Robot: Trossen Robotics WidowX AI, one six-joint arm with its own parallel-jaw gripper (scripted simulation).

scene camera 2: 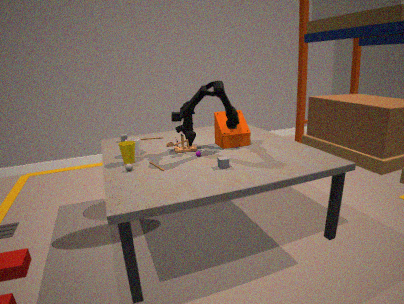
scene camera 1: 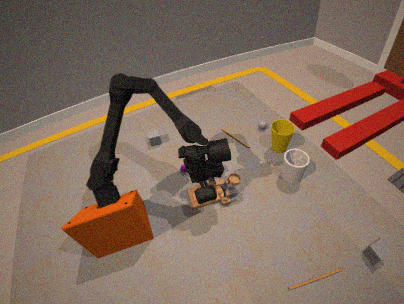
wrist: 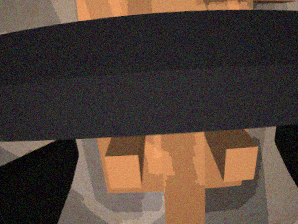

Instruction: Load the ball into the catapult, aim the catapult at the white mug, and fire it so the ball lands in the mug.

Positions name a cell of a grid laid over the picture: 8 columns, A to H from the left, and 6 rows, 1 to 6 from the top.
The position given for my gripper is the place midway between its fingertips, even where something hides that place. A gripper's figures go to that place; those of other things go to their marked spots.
My gripper (scene camera 1: D4) is 81 cm from the lens. A catapult (scene camera 1: E4) is 82 cm from the lens.
